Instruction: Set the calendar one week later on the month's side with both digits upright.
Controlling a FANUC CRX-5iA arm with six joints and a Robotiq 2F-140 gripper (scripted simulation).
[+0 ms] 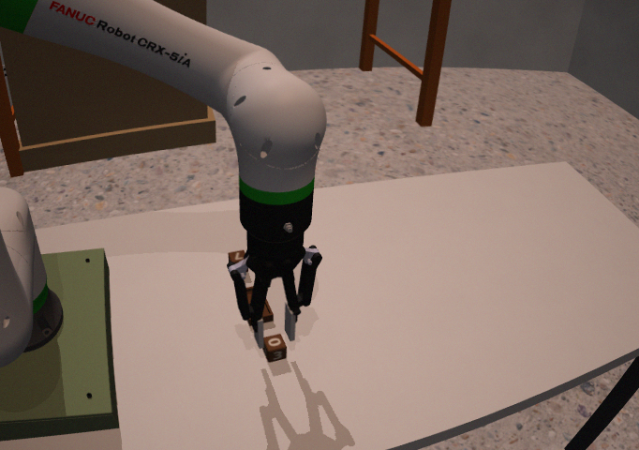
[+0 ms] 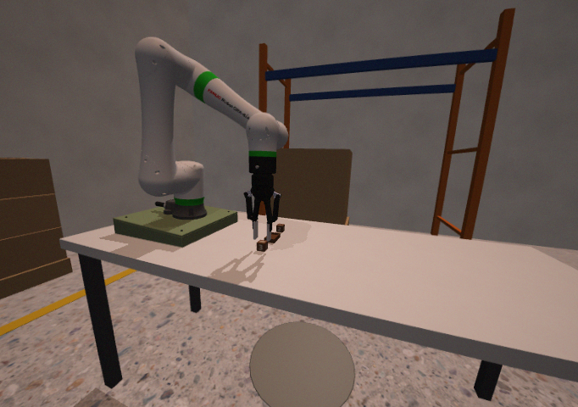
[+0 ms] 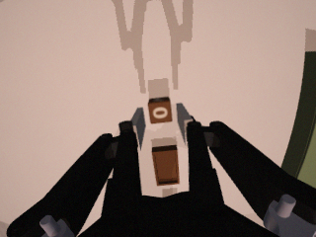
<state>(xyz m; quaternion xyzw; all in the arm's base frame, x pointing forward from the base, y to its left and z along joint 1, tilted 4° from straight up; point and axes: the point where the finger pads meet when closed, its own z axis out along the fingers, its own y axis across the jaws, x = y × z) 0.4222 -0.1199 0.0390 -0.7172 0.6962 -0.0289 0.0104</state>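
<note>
Now: the brown tray 11 cm to the left of my hand and 6 cm below it.
</note>
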